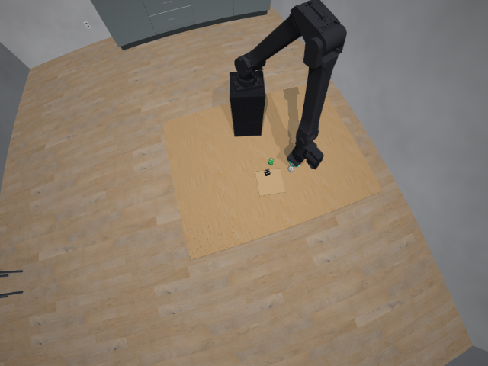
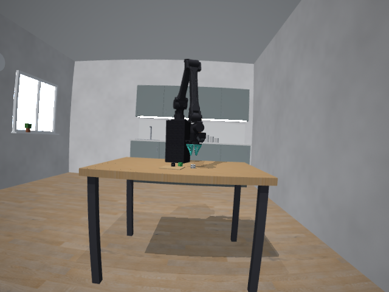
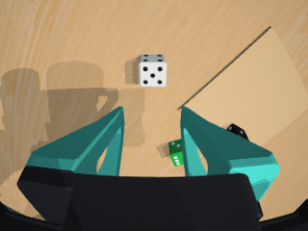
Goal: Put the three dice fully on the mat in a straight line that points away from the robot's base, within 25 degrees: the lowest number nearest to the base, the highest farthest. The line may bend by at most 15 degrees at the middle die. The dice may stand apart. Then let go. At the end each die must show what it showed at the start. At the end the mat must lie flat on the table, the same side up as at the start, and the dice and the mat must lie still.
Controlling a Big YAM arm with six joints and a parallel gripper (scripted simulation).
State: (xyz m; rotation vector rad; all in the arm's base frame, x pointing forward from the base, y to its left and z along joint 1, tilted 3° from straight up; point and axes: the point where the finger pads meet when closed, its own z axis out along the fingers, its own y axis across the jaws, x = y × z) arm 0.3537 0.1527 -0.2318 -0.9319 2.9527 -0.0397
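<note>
Right now my hand is 8 cm above the white die. From my hand the other things lie so: mat 13 cm to the right, 9 cm below, 4 cm ahead; green die 9 cm to the right, 8 cm below, 7 cm behind; black die 13 cm to the right, 8 cm below, 1 cm behind.
</note>
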